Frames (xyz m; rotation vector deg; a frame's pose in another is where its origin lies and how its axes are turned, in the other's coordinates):
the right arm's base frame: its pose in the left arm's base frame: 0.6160 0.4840 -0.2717 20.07 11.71 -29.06
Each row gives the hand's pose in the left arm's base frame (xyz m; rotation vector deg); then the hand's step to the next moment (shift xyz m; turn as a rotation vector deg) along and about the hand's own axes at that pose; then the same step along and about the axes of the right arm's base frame.
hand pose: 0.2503 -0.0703 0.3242 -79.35 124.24 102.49
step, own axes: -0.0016 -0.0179 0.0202 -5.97 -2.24 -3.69
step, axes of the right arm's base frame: -0.0005 0.0099 -0.0252 4.81 4.83 2.78
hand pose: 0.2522 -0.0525 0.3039 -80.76 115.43 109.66
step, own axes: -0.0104 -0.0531 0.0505 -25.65 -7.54 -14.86
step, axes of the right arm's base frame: -0.0017 0.0374 -0.0638 18.57 20.61 12.88
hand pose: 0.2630 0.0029 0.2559 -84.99 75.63 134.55
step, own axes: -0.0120 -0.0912 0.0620 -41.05 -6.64 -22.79
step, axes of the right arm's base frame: -0.0312 0.0774 -0.0731 27.18 30.10 24.57
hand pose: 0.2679 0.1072 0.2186 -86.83 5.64 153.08
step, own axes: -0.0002 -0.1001 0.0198 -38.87 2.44 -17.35
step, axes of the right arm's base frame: -0.0532 0.0812 -0.0315 24.96 20.13 28.10
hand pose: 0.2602 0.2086 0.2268 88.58 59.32 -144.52
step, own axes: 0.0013 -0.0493 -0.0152 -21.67 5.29 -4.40
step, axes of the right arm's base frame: -0.0305 0.0416 0.0006 14.18 4.81 17.11
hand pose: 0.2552 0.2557 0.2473 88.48 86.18 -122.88
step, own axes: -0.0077 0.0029 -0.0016 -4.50 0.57 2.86
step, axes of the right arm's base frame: 0.0060 0.0014 0.0057 1.57 -2.42 4.52
